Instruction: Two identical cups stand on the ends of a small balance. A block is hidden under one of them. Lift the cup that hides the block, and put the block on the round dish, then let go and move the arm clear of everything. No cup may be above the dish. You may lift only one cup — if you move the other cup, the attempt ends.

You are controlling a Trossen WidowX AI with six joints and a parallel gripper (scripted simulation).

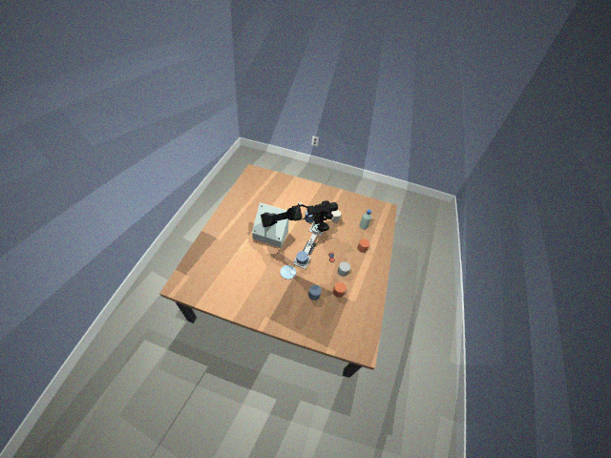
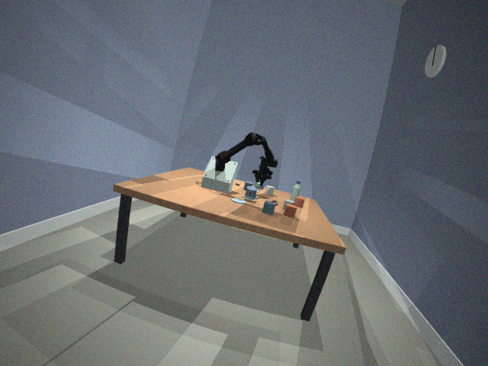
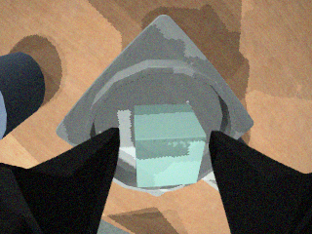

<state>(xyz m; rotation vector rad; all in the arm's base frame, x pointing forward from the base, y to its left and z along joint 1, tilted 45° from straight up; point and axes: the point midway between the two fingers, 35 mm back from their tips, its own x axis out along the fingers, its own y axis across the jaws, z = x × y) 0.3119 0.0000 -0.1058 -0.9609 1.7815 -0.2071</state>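
The round dish lies 13 cm behind my gripper tip, 34 cm to the right of it and 8 cm below it. Also, from my gripper tip: red toy car (13 cm ahead, 17 cm to the right, 7 cm below); then white cup (13 cm ahead, 18 cm to the left, 5 cm below); then pale green block (right at my gripper tip).
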